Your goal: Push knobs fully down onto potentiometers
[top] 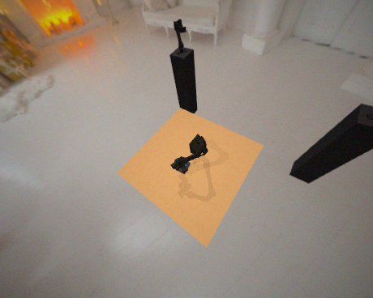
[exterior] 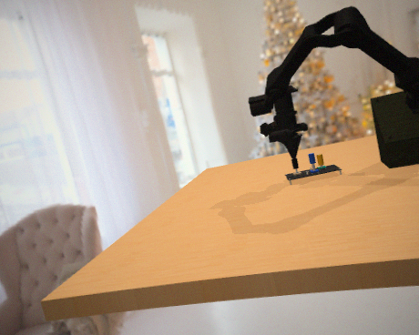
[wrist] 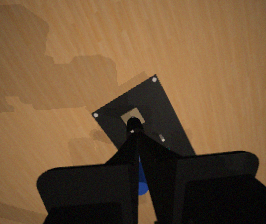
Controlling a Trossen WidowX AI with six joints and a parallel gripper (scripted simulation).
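Right now my gripper tip is 10 mm above the black knob. Round my gripper tip: yellow knob (80 mm behind, 20 mm to the right, 20 mm below).
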